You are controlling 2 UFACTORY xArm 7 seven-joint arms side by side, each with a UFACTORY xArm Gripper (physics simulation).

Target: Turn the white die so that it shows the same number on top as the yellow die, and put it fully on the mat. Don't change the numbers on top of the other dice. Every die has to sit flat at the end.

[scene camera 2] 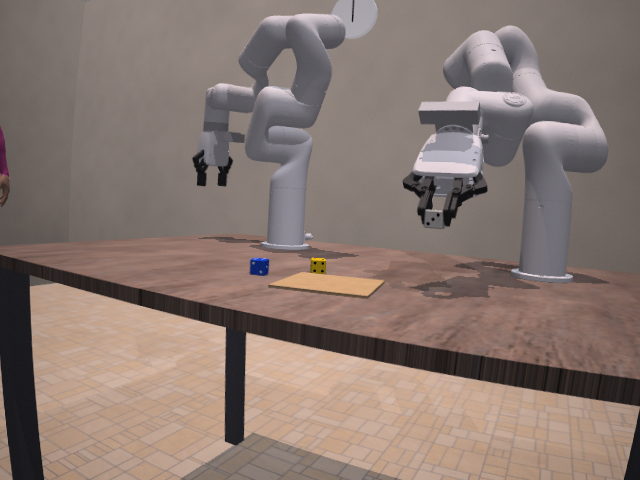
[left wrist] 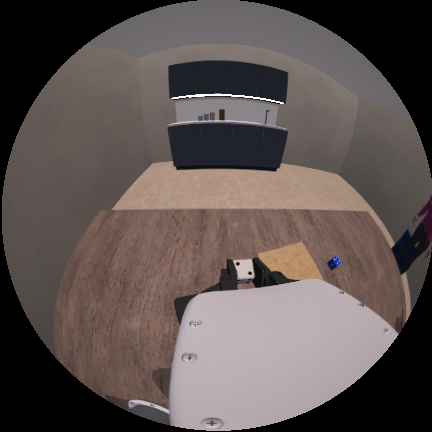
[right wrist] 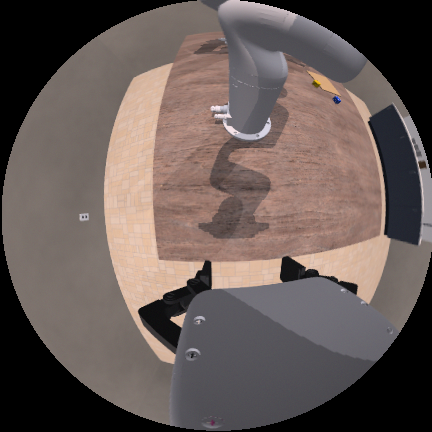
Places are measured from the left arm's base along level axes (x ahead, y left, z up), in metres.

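Pixels of known places: left gripper, between the fingertips: (scene camera 2: 434, 218) (left wrist: 241, 268); right gripper, between the fingertips: (scene camera 2: 211, 185) (right wrist: 247, 270); left arm's base, origin of its link: (scene camera 2: 541, 277); right arm's base, origin of its link: (scene camera 2: 284, 247) (right wrist: 246, 121).
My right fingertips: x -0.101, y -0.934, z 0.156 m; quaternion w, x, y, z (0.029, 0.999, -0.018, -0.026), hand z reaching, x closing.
Observation:
Ahead of a thing's pixels: the offset from my right fingertips to its top centre.
The white die @(0.448 m ahead, 0.780 m left, 0.036 m down) (scene camera 2: 433, 219) (left wrist: 244, 269) is held in the air between the fingers of my left gripper (scene camera 2: 436, 217) (left wrist: 241, 268), to the right of the mat in the scene view. The face toward the scene camera shows three pips. The yellow die @(0.380 m ahead, 0.569 m left, 0.131 m down) (scene camera 2: 317, 266) (right wrist: 316, 83) sits flat on the table behind the mat; its side toward the scene camera shows four pips, its top is too foreshortened to read. The tan mat @(0.469 m ahead, 0.636 m left, 0.152 m down) (scene camera 2: 326, 284) (left wrist: 290, 261) (right wrist: 327, 84) lies on the table. My right gripper (scene camera 2: 211, 178) (right wrist: 247, 270) is open and empty, high at the left.
The blue die @(0.465 m ahead, 0.505 m left, 0.131 m down) (scene camera 2: 259, 266) (left wrist: 334, 262) (right wrist: 337, 100) sits flat on the table, left of the yellow die in the scene view and off the mat. The two arm bases (scene camera 2: 287, 244) (scene camera 2: 541, 274) stand behind the mat. The table's front edge (scene camera 2: 310, 329) runs in front of it.

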